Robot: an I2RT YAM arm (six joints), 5 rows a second.
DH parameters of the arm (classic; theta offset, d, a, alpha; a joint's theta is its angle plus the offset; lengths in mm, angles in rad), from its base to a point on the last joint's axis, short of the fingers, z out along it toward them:
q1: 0 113.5 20 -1.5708
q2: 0 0 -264 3.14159
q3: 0.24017 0 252.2 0
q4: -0.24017 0 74 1.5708
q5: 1.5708 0 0 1.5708
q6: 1.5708 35.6 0 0
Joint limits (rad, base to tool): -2.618..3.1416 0..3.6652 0..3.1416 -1.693..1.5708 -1.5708..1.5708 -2.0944..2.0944
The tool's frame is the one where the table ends.
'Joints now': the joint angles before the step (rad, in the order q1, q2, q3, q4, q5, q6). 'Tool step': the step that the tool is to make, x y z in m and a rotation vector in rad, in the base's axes. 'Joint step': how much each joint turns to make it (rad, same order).
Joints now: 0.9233, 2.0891, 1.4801, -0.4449, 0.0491, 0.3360
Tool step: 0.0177, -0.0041, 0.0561, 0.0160, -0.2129, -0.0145
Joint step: -0.0273, -0.0734, 0.0810, 0.0003, 0.1240, -0.0995
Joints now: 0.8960, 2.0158, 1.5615, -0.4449, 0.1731, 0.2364
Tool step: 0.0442, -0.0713, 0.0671, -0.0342, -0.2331, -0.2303
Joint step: -0.1713, -0.1487, 0.0111, 0.0000, 0.1811, -0.0904
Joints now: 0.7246, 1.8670, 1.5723, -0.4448, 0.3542, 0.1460
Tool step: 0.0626, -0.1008, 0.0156, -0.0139, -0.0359, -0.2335
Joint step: -0.2790, -0.0140, 0.0308, -0.0032, -0.0136, -0.0569
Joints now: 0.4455, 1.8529, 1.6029, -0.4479, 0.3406, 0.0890
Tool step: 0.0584, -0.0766, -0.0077, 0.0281, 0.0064, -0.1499
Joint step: -0.2118, 0.1242, 0.1363, -0.0032, -0.0659, -0.0184
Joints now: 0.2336, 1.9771, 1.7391, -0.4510, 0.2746, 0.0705
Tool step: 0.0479, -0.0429, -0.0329, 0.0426, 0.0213, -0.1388
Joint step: -0.1061, 0.1838, 0.1548, 0.0001, -0.0046, 0.0581
